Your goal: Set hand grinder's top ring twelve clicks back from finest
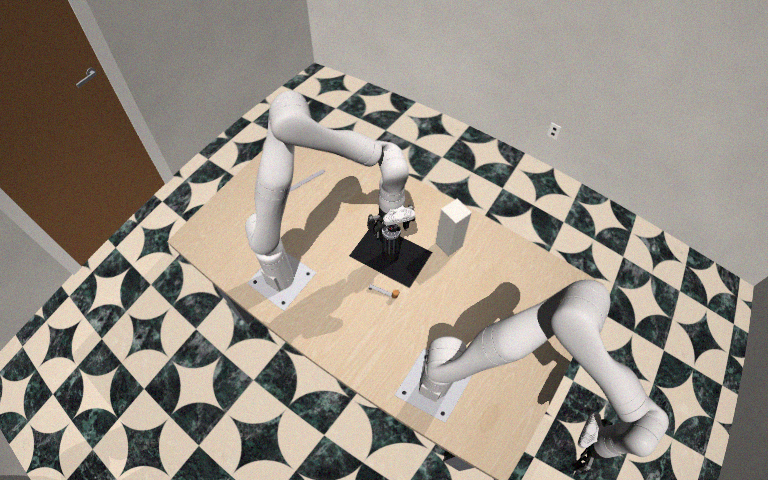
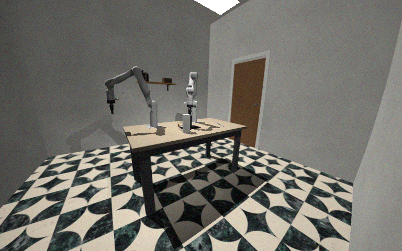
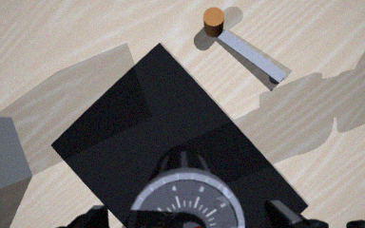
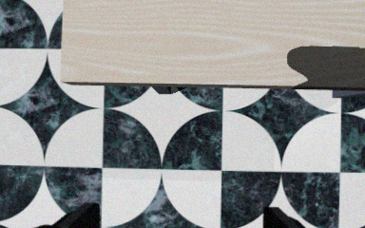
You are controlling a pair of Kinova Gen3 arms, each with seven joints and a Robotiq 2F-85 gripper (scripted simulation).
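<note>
The top ring is right at my left hand. Round my left hand: crank handle (140 mm below, 130 mm behind, 60 mm to the right); then tall pale box (160 mm ahead, 140 mm to the right, 60 mm below); then black mat (150 mm below, 10 mm ahead).
</note>
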